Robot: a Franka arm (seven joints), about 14 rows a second.
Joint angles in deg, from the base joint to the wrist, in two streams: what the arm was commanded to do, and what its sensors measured. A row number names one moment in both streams.
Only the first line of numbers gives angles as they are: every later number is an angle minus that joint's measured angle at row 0.
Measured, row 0: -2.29, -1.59, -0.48, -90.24, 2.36, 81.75, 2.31
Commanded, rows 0 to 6: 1.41, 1.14, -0.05, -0.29, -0.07, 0.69, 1.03; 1.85, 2.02, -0.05, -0.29, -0.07, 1.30, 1.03; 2.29, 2.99, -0.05, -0.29, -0.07, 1.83, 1.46; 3.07, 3.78, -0.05, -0.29, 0.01, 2.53, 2.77; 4.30, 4.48, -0.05, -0.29, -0.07, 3.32, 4.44; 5.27, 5.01, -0.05, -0.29, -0.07, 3.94, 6.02; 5.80, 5.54, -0.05, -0.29, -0.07, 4.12, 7.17
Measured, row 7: 4.00, 4.69, 0.21, -0.74, 0.02, 3.74, 4.02
